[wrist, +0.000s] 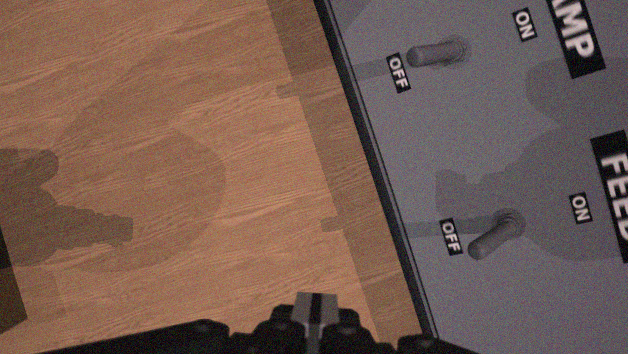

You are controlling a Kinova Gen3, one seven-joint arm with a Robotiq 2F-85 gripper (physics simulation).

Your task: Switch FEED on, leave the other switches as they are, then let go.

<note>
In view: the gripper [315,321] and a grey panel [519,127].
</note>
